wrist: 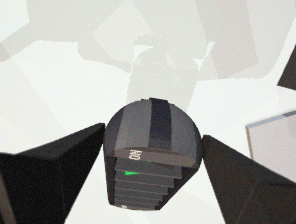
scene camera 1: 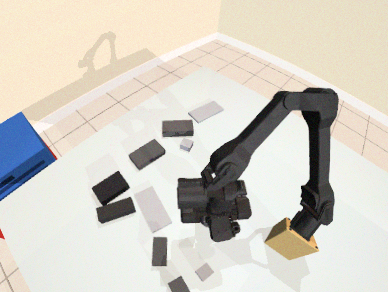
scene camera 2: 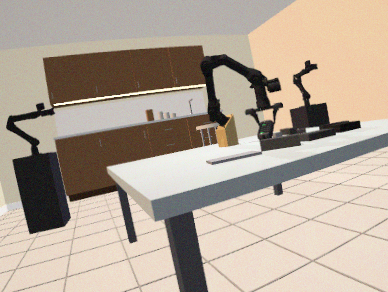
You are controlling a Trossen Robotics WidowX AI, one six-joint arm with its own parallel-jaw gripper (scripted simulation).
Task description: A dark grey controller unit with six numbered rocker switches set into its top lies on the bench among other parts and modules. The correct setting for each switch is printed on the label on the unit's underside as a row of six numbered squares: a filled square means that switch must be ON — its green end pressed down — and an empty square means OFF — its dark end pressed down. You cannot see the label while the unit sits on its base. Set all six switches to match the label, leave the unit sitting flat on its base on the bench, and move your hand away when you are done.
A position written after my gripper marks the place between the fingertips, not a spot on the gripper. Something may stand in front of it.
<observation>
I see my gripper (scene camera 1: 211, 219) and a light plate (scene camera 1: 152, 208).
My gripper shows as well in the wrist view (wrist: 153, 134).
</observation>
